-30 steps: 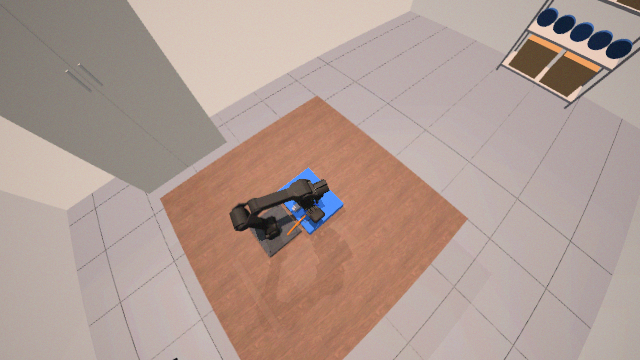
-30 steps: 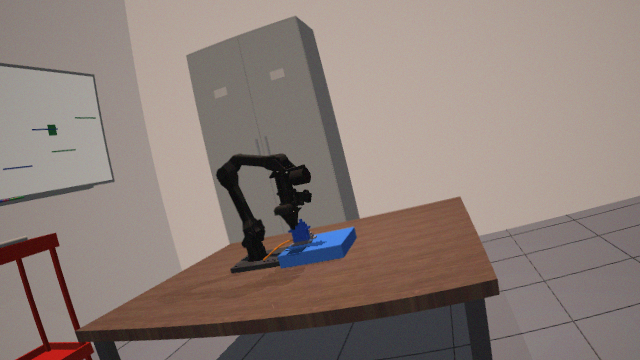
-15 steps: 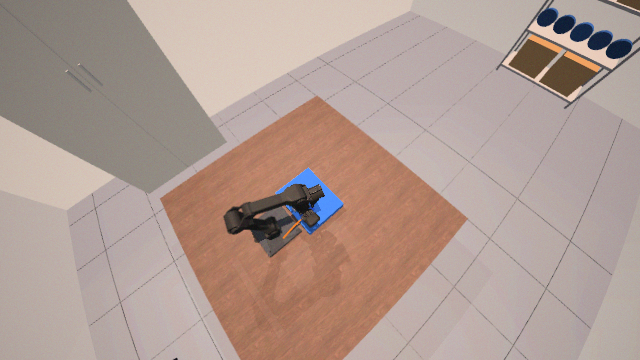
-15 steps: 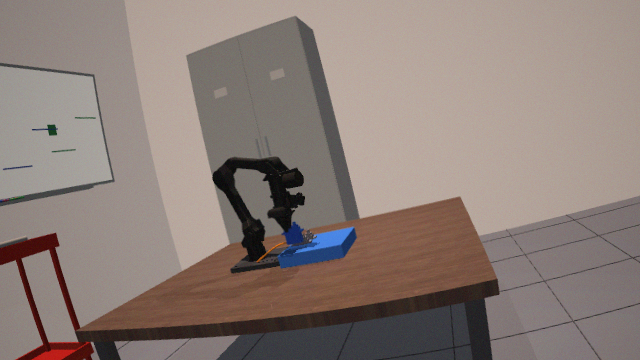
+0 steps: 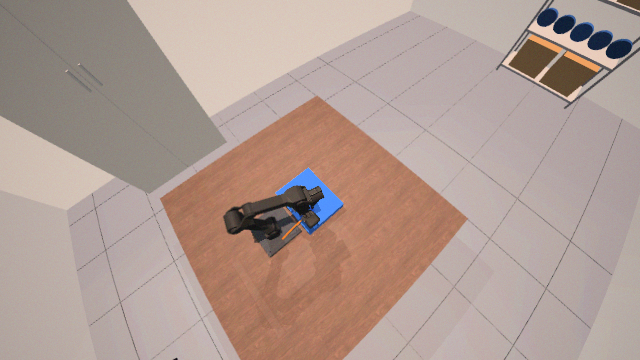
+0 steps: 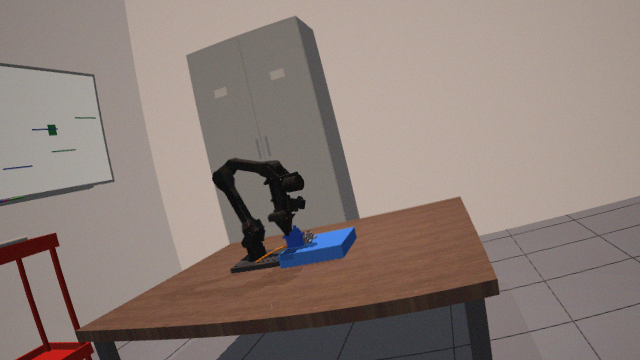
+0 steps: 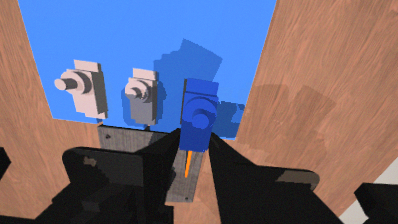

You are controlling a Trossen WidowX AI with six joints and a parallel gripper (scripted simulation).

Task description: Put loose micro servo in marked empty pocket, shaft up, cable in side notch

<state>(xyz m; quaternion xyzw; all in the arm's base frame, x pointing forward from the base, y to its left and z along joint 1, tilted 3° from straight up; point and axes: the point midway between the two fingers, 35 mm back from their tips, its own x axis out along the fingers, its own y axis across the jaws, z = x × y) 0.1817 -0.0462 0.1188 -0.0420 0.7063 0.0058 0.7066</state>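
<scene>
My gripper tip is now 12 cm short of the blue deck, 8 cm to the right of it and 8 cm above it.
</scene>
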